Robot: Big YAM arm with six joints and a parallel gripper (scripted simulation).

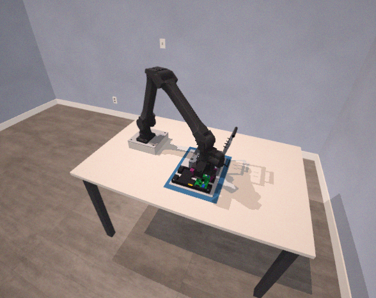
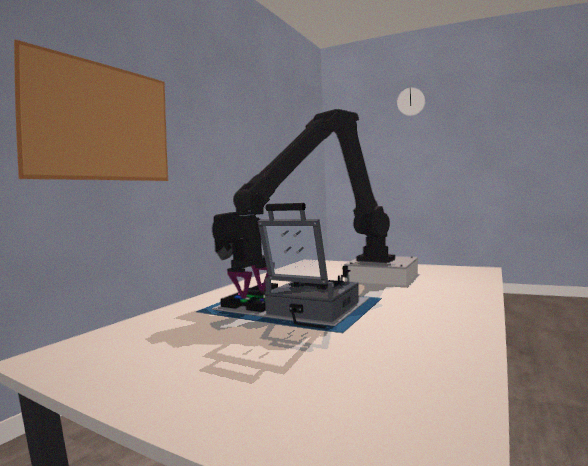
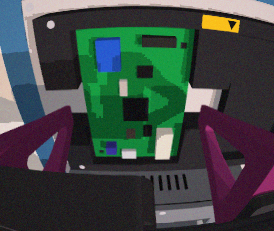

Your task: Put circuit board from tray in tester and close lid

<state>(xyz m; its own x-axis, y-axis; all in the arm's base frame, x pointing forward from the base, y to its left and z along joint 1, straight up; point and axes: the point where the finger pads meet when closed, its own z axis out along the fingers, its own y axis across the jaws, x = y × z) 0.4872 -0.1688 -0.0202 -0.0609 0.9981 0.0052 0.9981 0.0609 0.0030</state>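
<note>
The green circuit board is 20 mm below my hand. Round my hand: clear lid (180 mm to the left, 140 mm above, 70 mm ahead); small latch hook (220 mm to the left, 120 mm behind, 50 mm above).
</note>
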